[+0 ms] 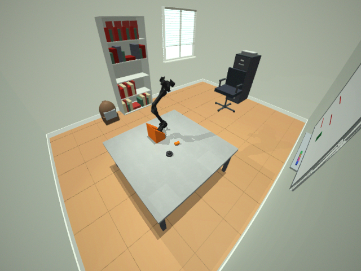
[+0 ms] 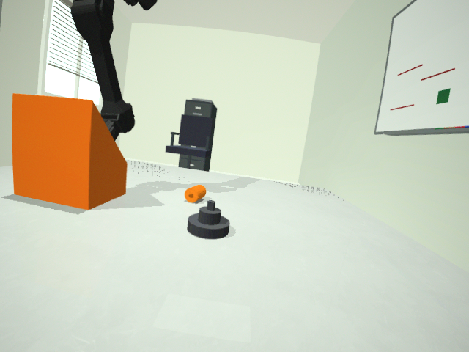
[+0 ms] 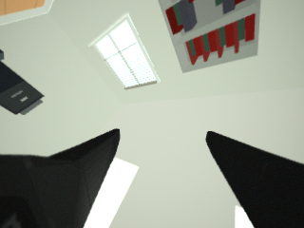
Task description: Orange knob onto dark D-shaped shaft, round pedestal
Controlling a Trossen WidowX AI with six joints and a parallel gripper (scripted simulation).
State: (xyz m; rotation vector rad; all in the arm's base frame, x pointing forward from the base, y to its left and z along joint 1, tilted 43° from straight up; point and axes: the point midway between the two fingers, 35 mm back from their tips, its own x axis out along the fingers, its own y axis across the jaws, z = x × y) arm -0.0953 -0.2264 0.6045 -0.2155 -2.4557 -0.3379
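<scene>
The knob lies 43 cm ahead of my gripper tip, 13 cm to the right of it and 70 cm below it. Also, from my gripper tip: dark pedestal 53 cm ahead, 30 cm to the right, 69 cm below.
</scene>
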